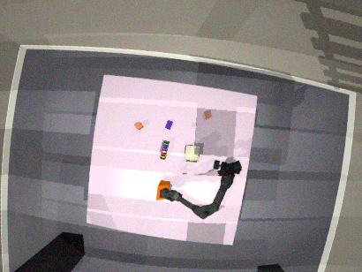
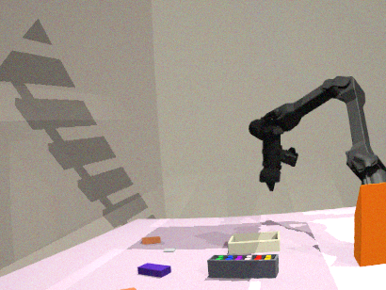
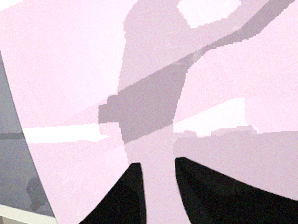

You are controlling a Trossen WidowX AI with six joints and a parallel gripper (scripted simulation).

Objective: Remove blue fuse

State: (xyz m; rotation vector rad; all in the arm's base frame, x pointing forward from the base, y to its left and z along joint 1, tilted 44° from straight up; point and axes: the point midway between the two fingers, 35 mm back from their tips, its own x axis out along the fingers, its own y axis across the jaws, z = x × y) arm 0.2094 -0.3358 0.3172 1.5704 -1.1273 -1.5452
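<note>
The green fuse lies 47 cm to the left of my gripper tip, 14 cm ahead of it and 10 cm below it. Also, from my gripper tip: cream tray (26 cm to the left, 12 cm below, 7 cm ahead); then orange block (38 cm ahead, 14 cm to the left, 11 cm below); then grey tile (30 cm ahead, 25 cm to the left, 12 cm below).
</note>
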